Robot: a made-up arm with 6 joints.
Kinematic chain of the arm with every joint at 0, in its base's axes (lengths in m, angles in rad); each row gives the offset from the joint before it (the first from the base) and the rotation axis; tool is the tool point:
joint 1: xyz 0 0 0.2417 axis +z
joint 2: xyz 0 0 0 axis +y
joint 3: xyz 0 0 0.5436 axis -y
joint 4: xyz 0 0 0 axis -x
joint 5: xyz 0.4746 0 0 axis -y
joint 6: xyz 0 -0.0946 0 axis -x
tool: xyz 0 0 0
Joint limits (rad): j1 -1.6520..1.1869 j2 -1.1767..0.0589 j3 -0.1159..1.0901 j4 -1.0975..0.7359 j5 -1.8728..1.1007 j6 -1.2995..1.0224
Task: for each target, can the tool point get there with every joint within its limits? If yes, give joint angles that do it. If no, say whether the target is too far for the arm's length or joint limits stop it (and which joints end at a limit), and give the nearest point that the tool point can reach.
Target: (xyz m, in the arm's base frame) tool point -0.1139 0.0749 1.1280
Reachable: yes | joints -1.3445 -0.5783 0.5788 -0.0904 0.2342 -1.1207
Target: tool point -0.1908 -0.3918 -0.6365
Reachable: no: joint limits stop it (at a limit: joint 1, joint 2, joint 3, joint 4) | nearest point -0.0823 -0.4796 0.6189 | short by 1.263 m
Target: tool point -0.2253 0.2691 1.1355
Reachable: yes | joints -1.1178 -0.6953 0.9475 -0.4593 -1.1663 -0.0500
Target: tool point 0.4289 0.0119 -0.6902
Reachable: no: joint limits stop it (at a limit: joint 2, joint 3, joint 4) | nearest point 0.4865 0.0135 0.6189 | short by 1.310 m
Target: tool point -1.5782 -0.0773 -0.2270
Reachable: no: too far | nearest point -0.8568 -0.0420 0.7739 | short by 1.234 m
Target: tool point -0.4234 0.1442 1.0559
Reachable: yes | joints -0.5375 -0.8963 0.7395 -0.1899 0.2870 -0.6321
